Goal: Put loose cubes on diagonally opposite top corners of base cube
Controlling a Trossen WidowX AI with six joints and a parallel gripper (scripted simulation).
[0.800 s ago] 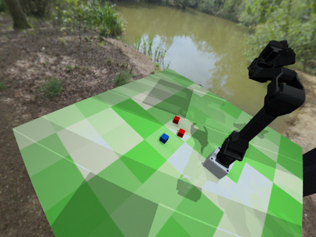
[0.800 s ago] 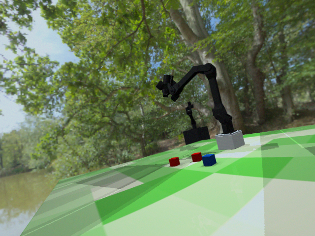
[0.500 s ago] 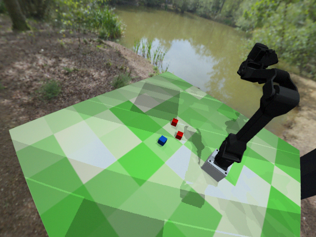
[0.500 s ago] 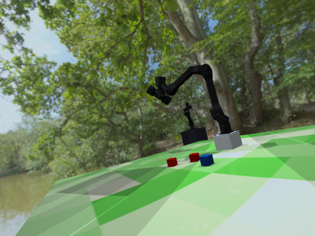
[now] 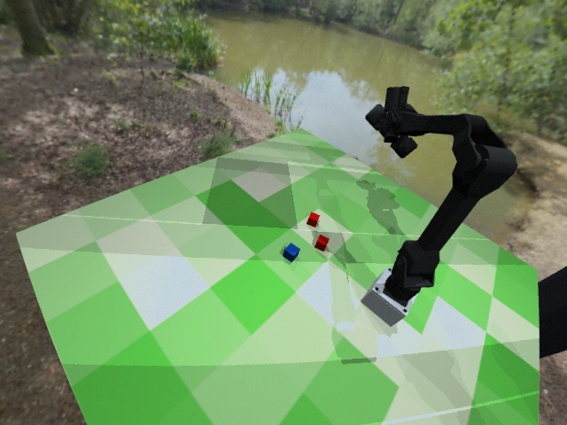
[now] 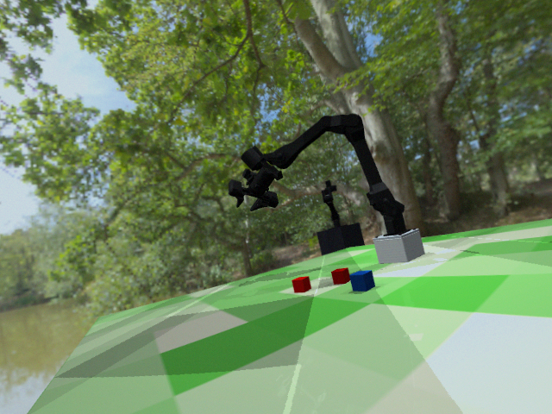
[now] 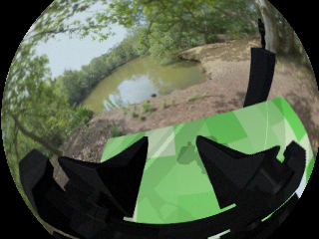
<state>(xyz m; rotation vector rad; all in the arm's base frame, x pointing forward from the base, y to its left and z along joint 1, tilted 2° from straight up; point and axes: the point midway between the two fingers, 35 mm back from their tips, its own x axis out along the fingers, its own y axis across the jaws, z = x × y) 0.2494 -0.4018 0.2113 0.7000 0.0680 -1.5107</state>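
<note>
The red cube is 6 cm ahead of my gripper tip, 31 cm to the left of it and 27 cm below it. Also, from my gripper tip: blue base cube (4 cm ahead, 48 cm to the left, 27 cm below).
</note>
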